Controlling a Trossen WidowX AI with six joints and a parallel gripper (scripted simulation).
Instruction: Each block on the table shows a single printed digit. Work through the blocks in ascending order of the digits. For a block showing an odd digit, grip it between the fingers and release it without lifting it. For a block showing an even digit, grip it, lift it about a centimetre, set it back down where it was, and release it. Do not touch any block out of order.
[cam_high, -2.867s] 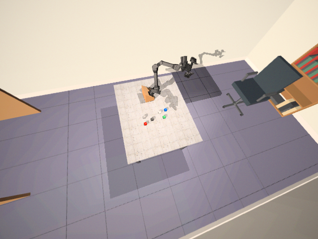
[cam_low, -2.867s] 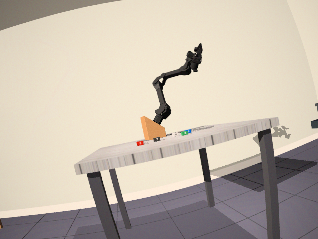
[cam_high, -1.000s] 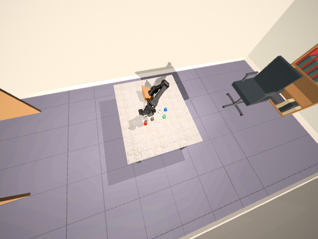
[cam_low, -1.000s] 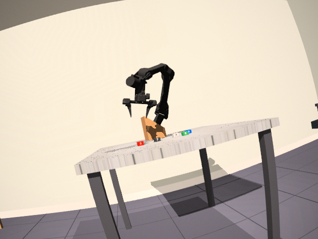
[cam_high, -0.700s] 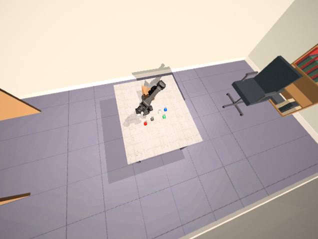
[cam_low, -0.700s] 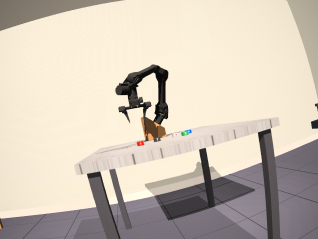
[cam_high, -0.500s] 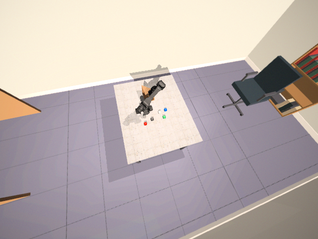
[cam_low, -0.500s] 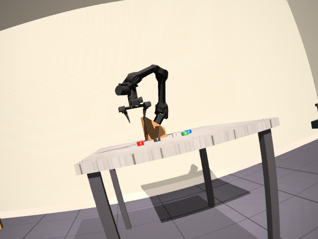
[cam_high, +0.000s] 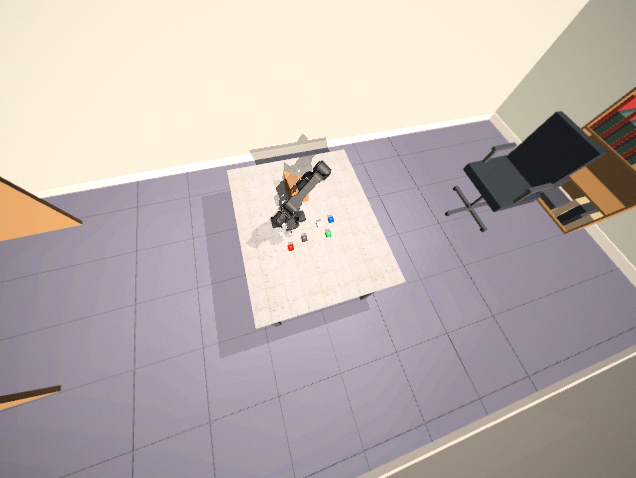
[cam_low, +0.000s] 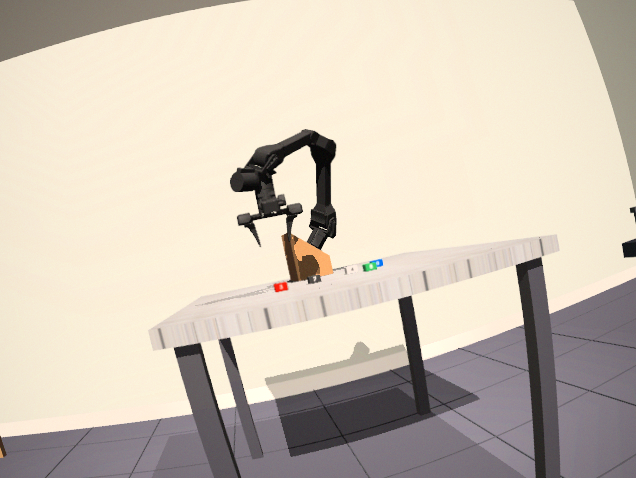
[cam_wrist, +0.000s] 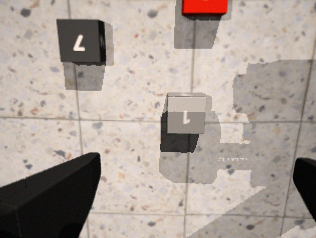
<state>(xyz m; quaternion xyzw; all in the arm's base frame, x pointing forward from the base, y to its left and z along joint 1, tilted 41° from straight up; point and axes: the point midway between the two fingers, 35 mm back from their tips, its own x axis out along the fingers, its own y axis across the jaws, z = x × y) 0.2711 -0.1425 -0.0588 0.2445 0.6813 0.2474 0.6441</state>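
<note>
My gripper tip is now 290 mm to the right of the blue block, 120 mm above it and 30 mm past it. From my gripper tip the other things lie so: red block: 120 mm below, 90 mm ahead, 20 mm to the right; dark block: 120 mm below, 80 mm to the left, 50 mm ahead; white block: 200 mm to the left, 120 mm below, 20 mm behind.
</note>
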